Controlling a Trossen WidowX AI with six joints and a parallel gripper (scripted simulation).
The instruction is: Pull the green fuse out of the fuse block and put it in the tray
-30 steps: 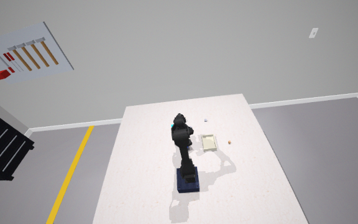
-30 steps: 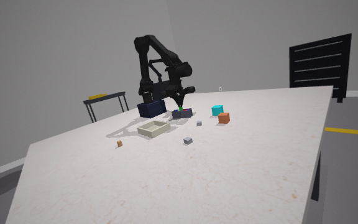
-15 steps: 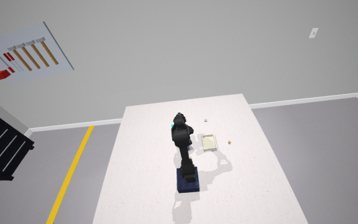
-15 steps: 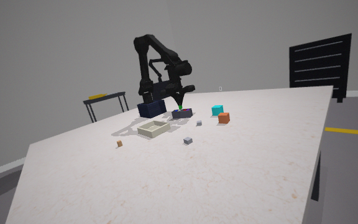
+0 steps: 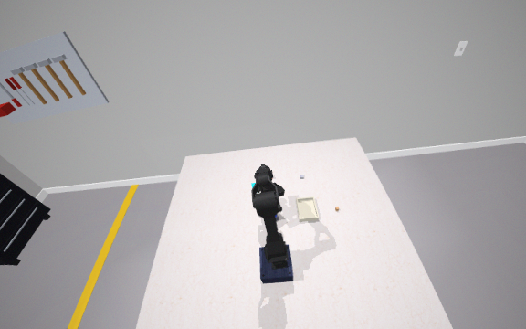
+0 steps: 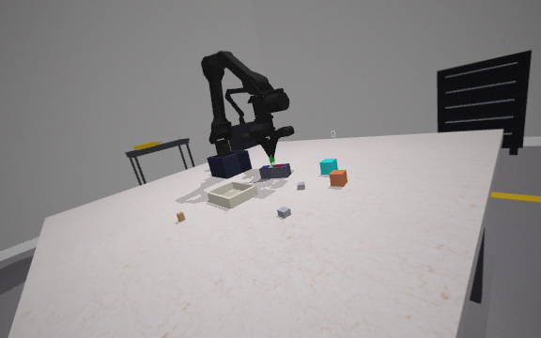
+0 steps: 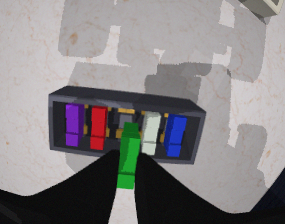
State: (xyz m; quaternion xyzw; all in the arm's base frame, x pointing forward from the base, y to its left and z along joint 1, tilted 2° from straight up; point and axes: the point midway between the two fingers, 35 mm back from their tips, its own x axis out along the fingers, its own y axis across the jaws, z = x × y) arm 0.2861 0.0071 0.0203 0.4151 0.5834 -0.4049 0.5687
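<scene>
Now: the tray 1 cm behind my gripper tip, 20 cm to the right of it and 7 cm below it. Round my gripper tip: orange cube: 26 cm ahead, 2 cm to the right, 6 cm below; green fuse: 1 cm below; cyan cube: 19 cm ahead, 7 cm to the left, 5 cm below.
</scene>
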